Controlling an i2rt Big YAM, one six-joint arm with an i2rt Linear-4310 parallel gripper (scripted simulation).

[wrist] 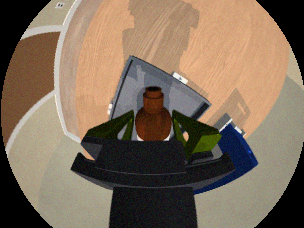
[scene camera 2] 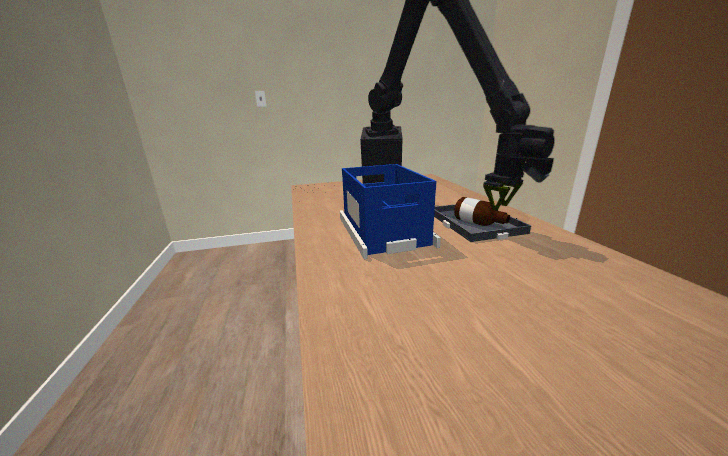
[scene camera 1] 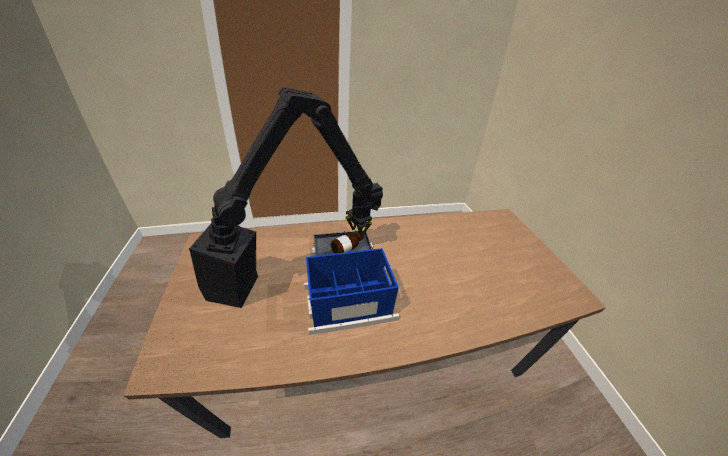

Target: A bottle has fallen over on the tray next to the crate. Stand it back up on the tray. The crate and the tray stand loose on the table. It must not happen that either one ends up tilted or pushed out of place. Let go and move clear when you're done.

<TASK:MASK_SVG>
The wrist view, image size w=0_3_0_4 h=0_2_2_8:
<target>my gripper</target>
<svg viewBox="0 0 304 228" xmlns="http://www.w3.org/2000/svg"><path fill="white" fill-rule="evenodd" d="M87 131L80 144L94 160L87 159L79 152L70 170L98 186L113 190L109 228L198 228L193 190L210 185L236 170L228 152L225 152L220 158L212 160L214 156L211 150L221 139L218 129L185 116L176 110L172 111L175 140L131 140L134 126L133 110ZM179 124L188 133L187 142L181 132ZM127 124L122 139L118 140L118 133Z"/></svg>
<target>brown bottle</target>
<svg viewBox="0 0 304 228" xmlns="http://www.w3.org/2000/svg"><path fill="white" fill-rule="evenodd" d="M146 87L143 93L143 107L139 109L135 117L138 140L169 140L172 118L169 111L163 106L164 94L162 93L162 88L157 86Z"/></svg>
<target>blue crate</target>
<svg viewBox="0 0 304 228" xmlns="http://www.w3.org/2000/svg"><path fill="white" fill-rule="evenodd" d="M230 123L220 131L222 137L211 151L214 156L212 160L218 159L225 152L228 152L236 170L208 186L193 190L194 195L230 183L259 164L257 164L258 161L250 147L248 148L248 143L245 143L244 137L242 138L240 133L238 136L237 130Z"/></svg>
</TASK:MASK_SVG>
